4 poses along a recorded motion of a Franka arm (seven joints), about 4.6 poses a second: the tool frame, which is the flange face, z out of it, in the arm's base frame.
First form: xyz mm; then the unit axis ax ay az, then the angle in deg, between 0 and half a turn.
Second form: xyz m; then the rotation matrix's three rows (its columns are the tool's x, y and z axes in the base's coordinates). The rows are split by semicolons. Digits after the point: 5 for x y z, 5 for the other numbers.
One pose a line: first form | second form
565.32, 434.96, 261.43, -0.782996, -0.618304, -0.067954, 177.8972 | 0.56532, 0.43496, 0.26143; 0.22643, 0.97043, 0.08369; 0.96544, -0.23498, 0.11273; 0.12907, 0.05527, -0.99009
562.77, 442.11, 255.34, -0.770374, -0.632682, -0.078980, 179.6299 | 0.56277, 0.44211, 0.25534; 0.18696, 0.97530, 0.11760; 0.97428, -0.19941, 0.10491; 0.12577, 0.09496, -0.98750
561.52, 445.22, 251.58, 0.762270, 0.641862, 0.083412, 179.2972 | 0.56152, 0.44522, 0.25158; 0.16214, 0.97748, 0.13503; 0.97953, -0.17598, 0.09772; 0.11929, 0.11642, -0.98601
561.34, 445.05, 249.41, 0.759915, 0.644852, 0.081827, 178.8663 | 0.56134, 0.44505, 0.24941; 0.15502, 0.97835, 0.13711; 0.98159, -0.16822, 0.09049; 0.11159, 0.12056, -0.98641
